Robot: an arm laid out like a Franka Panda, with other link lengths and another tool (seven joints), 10 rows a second.
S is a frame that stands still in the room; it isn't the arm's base.
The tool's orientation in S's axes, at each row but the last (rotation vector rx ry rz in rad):
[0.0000, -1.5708, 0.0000]
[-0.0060, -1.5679, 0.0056]
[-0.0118, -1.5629, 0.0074]
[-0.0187, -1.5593, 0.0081]
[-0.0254, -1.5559, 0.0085]
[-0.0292, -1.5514, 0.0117]
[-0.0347, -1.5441, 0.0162]
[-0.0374, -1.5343, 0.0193]
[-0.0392, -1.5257, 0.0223]
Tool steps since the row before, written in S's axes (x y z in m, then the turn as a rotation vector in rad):
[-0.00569, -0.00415, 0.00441, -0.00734, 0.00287, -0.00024]
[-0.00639, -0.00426, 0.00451, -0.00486, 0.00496, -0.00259]
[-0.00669, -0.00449, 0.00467, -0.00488, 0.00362, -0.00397]
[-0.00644, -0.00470, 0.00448, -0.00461, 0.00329, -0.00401]
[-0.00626, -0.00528, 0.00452, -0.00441, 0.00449, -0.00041]
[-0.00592, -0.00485, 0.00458, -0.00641, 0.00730, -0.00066]
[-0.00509, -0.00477, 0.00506, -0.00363, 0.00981, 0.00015]
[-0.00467, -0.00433, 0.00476, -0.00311, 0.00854, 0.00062]
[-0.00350, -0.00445, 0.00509, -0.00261, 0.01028, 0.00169]
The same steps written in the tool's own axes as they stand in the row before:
[0.00441, -0.00415, 0.00569, -0.00024, 0.00287, 0.00734]
[0.00446, -0.00429, 0.00640, -0.00257, 0.00498, 0.00485]
[0.00456, -0.00457, 0.00671, -0.00396, 0.00365, 0.00486]
[0.00432, -0.00482, 0.00646, -0.00401, 0.00333, 0.00459]
[0.00431, -0.00544, 0.00627, -0.00038, 0.00445, 0.00445]
[0.00434, -0.00503, 0.00595, -0.00059, 0.00724, 0.00648]
[0.00477, -0.00499, 0.00516, 0.00037, 0.00976, 0.00375]
[0.00443, -0.00455, 0.00479, 0.00081, 0.00848, 0.00323]
[0.00475, -0.00468, 0.00367, 0.00197, 0.01018, 0.00280]

